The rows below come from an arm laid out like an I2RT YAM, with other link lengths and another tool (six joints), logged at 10 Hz.
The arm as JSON. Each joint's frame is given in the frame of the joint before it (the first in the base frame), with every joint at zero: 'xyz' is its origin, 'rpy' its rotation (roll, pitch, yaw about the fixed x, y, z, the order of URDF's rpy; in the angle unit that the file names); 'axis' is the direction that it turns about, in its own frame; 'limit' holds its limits. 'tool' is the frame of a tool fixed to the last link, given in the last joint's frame.
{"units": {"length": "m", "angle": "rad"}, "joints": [
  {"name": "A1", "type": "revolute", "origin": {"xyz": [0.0, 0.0, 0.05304], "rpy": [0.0, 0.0, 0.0]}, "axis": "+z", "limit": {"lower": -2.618, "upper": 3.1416}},
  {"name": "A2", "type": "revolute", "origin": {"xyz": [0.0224, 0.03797, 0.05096], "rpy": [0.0, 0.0, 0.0]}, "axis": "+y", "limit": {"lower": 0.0, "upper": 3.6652}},
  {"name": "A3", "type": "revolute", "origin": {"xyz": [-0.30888, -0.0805, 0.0], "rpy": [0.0, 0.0, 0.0]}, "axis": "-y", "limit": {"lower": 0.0, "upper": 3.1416}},
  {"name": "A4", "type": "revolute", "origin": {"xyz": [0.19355, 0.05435, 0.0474], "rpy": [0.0, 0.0, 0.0]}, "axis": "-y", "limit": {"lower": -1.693, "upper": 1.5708}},
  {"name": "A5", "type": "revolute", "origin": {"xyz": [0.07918, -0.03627, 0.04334], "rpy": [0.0, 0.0, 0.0]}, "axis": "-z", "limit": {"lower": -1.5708, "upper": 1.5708}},
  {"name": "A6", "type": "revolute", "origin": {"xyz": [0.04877, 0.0, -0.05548], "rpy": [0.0, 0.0, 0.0]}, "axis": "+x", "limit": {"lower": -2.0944, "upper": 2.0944}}
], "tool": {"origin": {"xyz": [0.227, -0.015, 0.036], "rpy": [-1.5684, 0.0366, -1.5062]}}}
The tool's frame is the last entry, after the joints.
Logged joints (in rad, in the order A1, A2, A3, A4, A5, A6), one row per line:
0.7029, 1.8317, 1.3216, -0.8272, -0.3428, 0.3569
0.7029, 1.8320, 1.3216, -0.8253, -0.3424, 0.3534
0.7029, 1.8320, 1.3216, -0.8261, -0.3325, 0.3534
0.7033, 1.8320, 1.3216, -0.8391, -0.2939, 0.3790
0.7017, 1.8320, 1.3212, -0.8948, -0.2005, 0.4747
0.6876, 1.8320, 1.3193, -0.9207, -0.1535, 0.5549
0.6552, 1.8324, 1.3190, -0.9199, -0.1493, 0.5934
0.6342, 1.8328, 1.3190, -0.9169, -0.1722, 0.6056
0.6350, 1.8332, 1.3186, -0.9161, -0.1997, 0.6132
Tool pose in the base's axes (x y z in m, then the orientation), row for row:
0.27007, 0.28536, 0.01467, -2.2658, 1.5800, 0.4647
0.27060, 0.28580, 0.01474, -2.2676, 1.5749, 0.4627
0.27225, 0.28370, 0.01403, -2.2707, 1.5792, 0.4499
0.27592, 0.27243, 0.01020, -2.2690, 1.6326, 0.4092
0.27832, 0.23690, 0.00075, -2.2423, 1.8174, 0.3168
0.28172, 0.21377, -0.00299, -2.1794, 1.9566, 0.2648
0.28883, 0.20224, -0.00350, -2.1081, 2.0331, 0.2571
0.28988, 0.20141, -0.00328, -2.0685, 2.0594, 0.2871
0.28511, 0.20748, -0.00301, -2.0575, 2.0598, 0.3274
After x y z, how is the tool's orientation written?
As a rotation vector, in radians.
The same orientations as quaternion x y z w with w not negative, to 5 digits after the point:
-0.79720, 0.55591, 0.16350, 0.16942
-0.79821, 0.55438, 0.16287, 0.17028
-0.79869, 0.55546, 0.15825, 0.16888
-0.79312, 0.57067, 0.14303, 0.15759
-0.76678, 0.62148, 0.10833, 0.11869
-0.73736, 0.66198, 0.08959, 0.10024
-0.71340, 0.68802, 0.08700, 0.10062
-0.70143, 0.69834, 0.09736, 0.10413
-0.69835, 0.69913, 0.11112, 0.10574

